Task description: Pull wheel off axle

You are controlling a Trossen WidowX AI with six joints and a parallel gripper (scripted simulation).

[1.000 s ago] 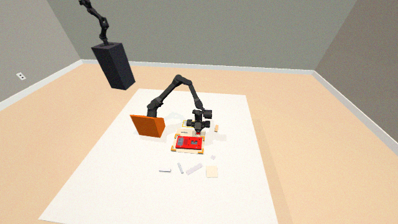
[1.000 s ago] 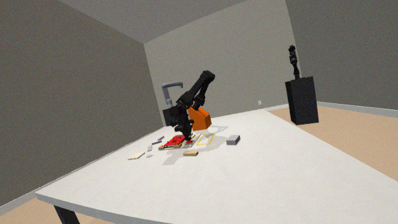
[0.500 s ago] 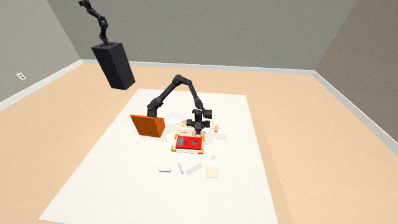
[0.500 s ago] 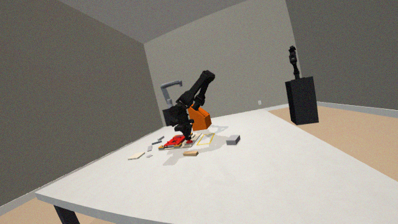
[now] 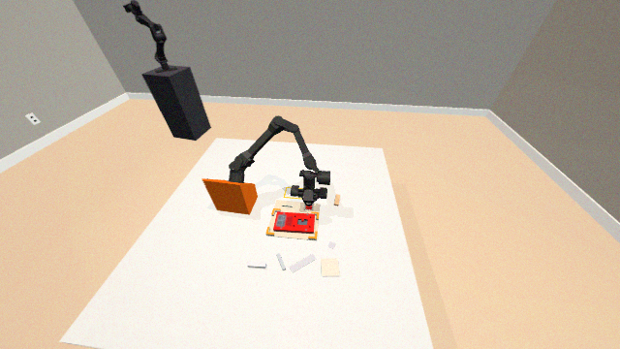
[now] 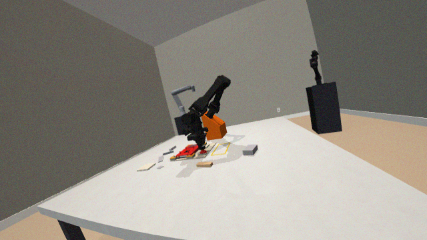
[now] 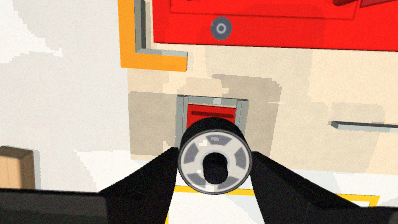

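My gripper tip is now 1 cm above the black axle. From my gripper tip the other things lie so: grey block (28 cm to the left, 3 cm below, 1 cm ahead); wooden block (15 cm ahead, 8 cm to the left, 4 cm below); wheel (right at my gripper tip).
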